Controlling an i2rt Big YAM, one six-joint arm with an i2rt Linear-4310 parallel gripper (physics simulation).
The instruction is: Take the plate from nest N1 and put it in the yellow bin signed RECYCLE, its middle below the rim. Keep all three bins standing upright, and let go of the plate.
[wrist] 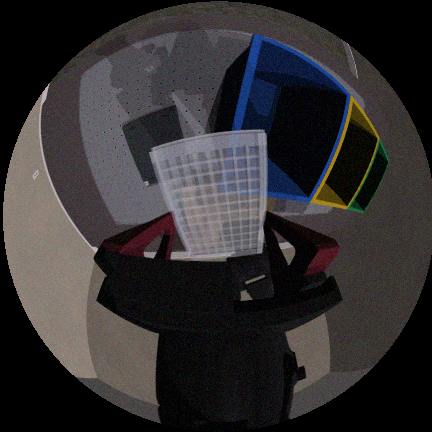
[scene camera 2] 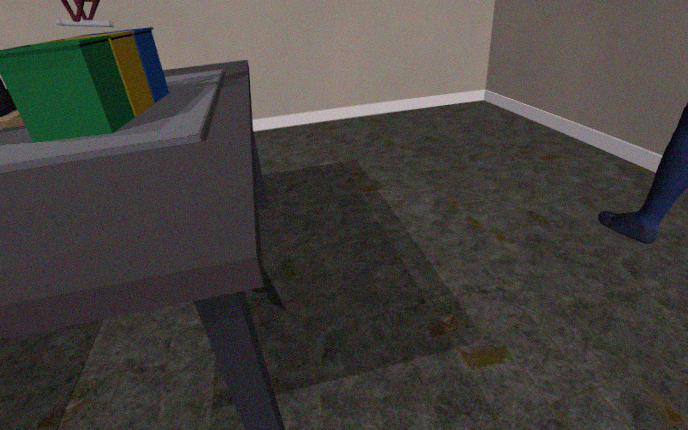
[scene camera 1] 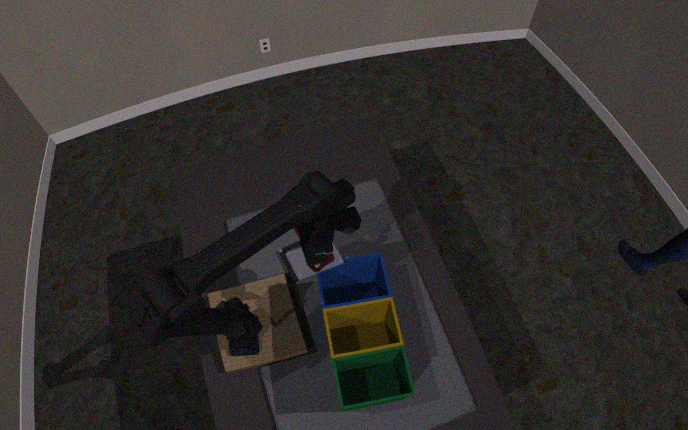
Path:
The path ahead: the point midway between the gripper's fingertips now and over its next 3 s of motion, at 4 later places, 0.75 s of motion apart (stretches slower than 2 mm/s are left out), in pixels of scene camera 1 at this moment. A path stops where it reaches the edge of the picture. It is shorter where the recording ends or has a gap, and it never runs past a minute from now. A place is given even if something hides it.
My gripper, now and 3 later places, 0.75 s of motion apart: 311, 258; 323, 282; 352, 324; 356, 325

